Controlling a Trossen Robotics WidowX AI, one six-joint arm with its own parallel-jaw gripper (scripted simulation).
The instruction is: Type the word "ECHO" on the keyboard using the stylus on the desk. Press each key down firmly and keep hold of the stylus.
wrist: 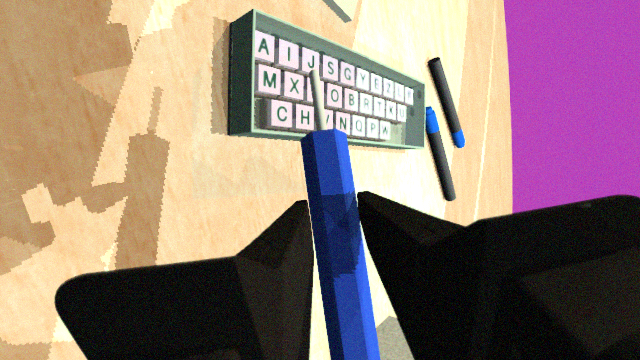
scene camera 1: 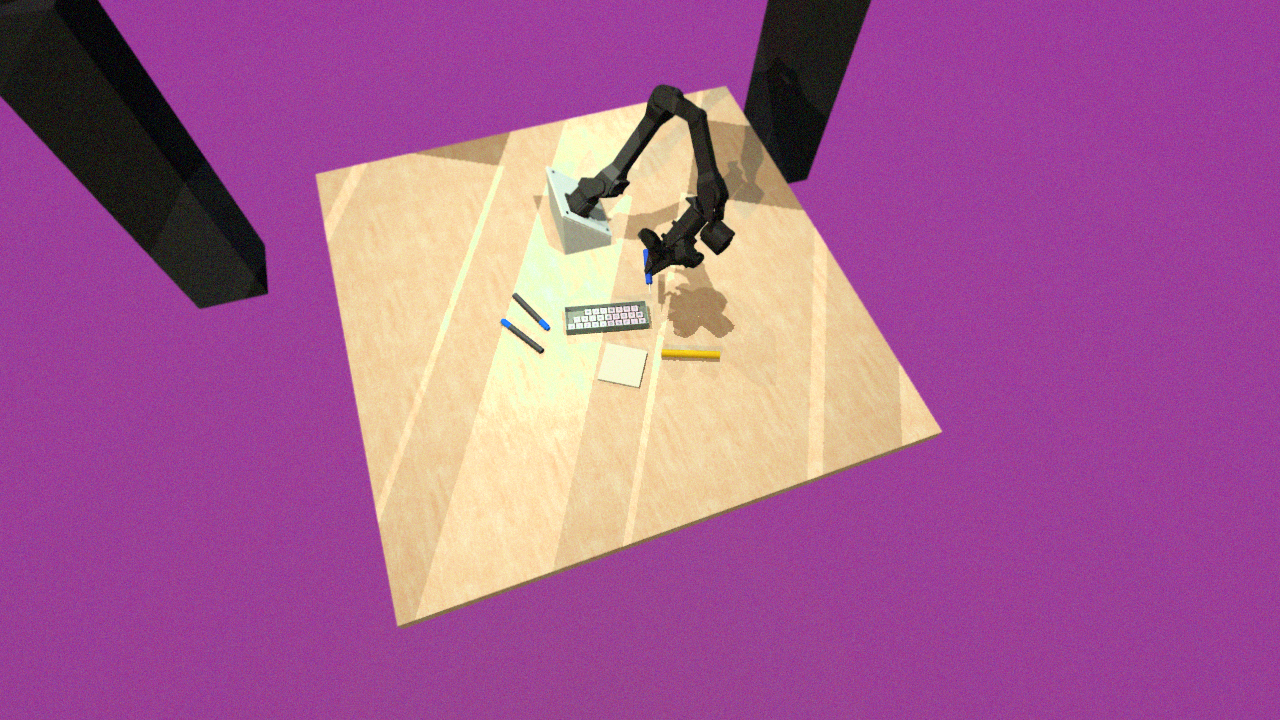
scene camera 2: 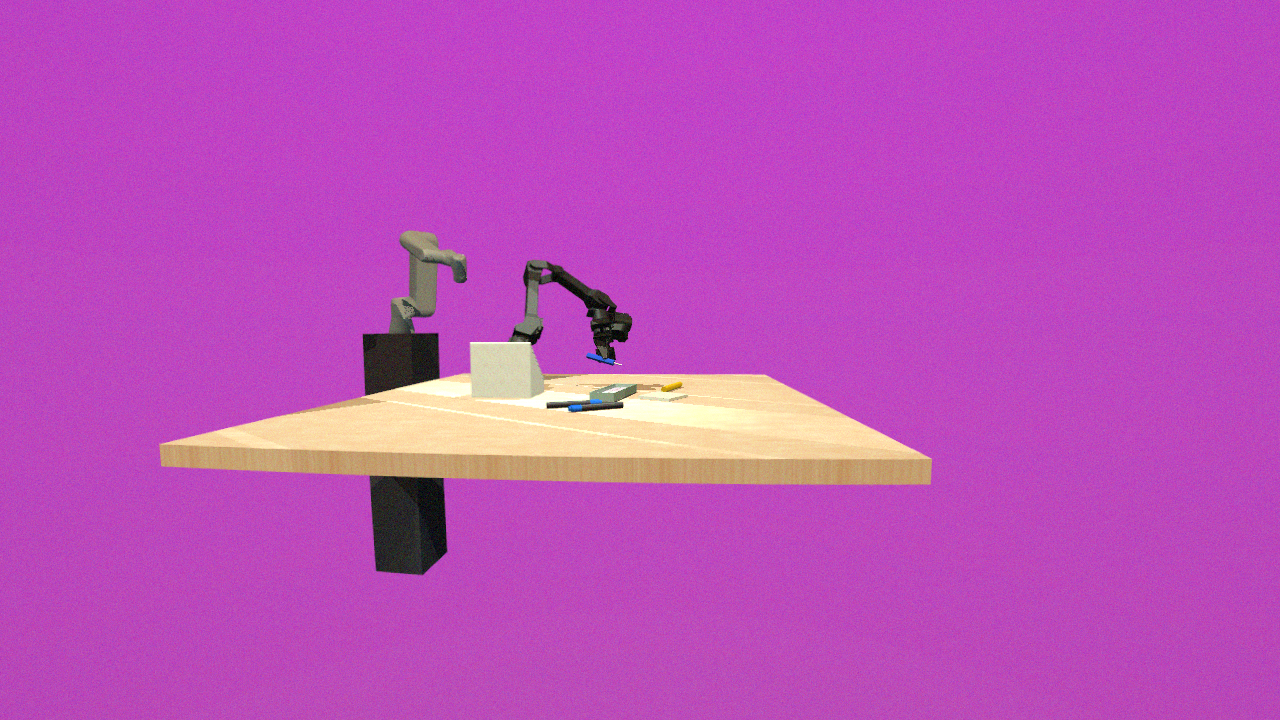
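Through scene camera 1 I can see my gripper [scene camera 1: 648, 273], and a pale notepad [scene camera 1: 621, 365] is visible there too. The wrist view gives me my gripper again [wrist: 333, 207], together with a blue stylus [wrist: 347, 303]. In scene camera 2 I find my gripper [scene camera 2: 605, 360] as well.
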